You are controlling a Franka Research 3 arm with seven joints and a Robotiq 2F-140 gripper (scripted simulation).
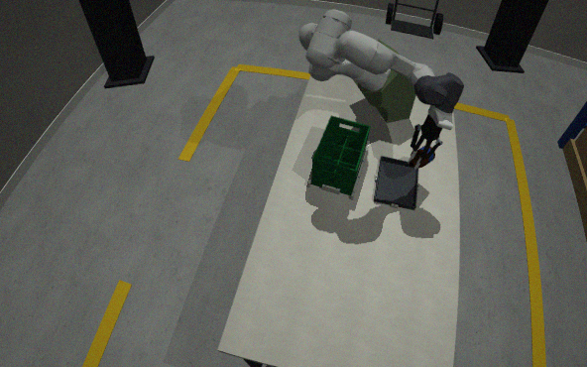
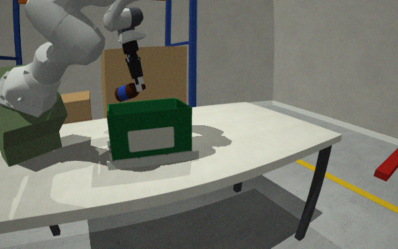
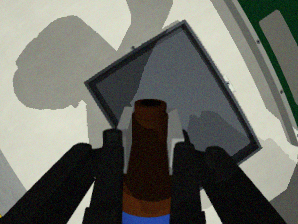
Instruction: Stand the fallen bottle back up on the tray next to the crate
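The brown bottle is 40 mm to the left of my hand, 30 mm below it and 30 mm behind it. Also, from my hand: green crate (280 mm to the right, 140 mm behind, 130 mm below); then dark grey tray (200 mm below, 30 mm to the right, 30 mm behind).
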